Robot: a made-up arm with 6 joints.
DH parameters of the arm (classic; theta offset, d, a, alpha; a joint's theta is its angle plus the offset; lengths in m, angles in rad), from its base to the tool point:
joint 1: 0 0.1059 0 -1.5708
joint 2: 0.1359 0 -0.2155 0
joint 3: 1.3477 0 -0.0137 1.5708
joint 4: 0 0.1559 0 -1.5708
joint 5: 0 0 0 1.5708
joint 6: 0 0.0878 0 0
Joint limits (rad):
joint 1: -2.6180..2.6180
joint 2: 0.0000..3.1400
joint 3: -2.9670..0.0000
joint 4: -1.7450..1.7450
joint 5: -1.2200..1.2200
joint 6: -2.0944..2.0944
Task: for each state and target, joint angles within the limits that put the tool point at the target. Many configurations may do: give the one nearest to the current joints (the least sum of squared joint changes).
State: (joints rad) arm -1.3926 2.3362 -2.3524 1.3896 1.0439 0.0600
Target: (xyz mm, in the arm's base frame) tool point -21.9 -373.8 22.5
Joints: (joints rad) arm -1.8200 2.7967 -2.0695 1.2602 1.0139 0.0600
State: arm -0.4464 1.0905 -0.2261 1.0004 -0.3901 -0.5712
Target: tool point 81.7 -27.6 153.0
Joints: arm -0.1953 0.8514 -0.1009 0.9845 -0.1540 -0.5712
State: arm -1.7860 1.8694 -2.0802 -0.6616 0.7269 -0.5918
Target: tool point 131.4 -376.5 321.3
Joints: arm -1.2124 2.3554 -2.6163 -0.6729 0.1657 -0.5918
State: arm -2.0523 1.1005 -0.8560 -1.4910 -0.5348 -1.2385
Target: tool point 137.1 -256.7 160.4
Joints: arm -1.2448 1.9235 -1.1185 -1.4391 -0.5797 -1.2385
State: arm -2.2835 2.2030 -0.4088 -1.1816 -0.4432 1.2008
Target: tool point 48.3 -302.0 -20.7
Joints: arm -1.5465 2.6150 -1.2626 -1.0675 -0.5613 1.2008
